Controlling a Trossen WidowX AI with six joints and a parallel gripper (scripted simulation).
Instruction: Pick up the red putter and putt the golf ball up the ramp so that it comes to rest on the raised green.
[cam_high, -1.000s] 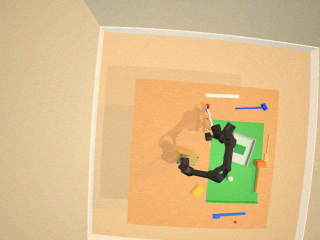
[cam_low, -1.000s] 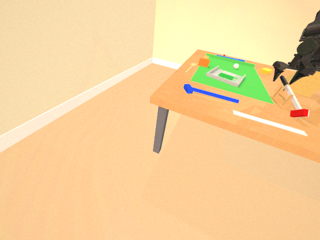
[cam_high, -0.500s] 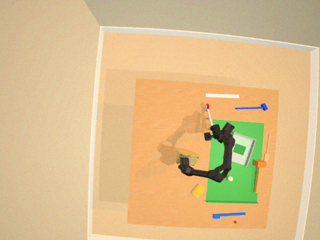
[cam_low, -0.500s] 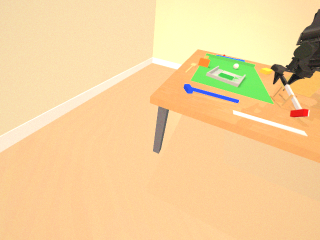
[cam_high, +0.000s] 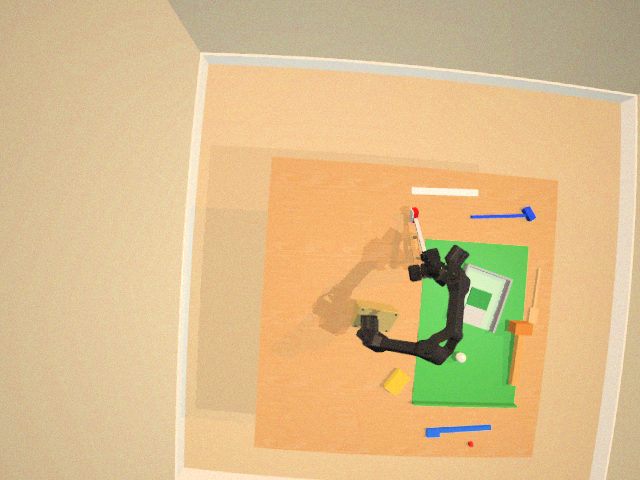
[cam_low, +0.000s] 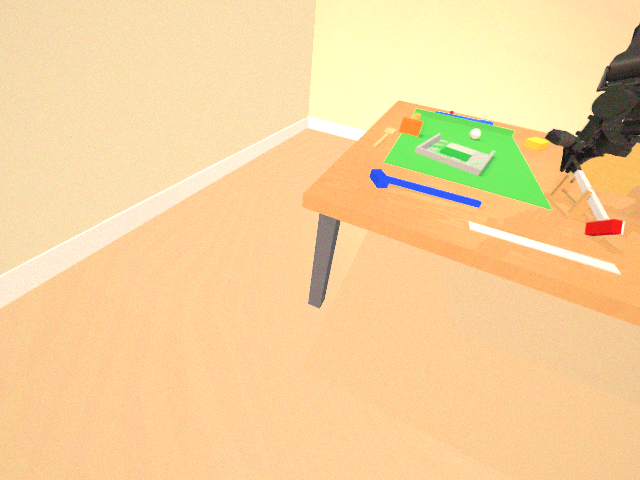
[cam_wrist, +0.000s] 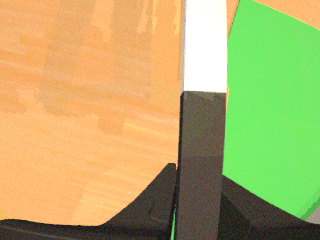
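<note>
My gripper tip is 8 cm to the right of the wooden rack, 3 cm above it and 2 cm past it. The rest, counted from my gripper tip: white golf ball (39 cm to the right, 19 cm ahead, 4 cm below); then white strip (33 cm to the left, 10 cm ahead, 7 cm below); then blue putter (38 cm ahead, 24 cm to the left, 5 cm below).
</note>
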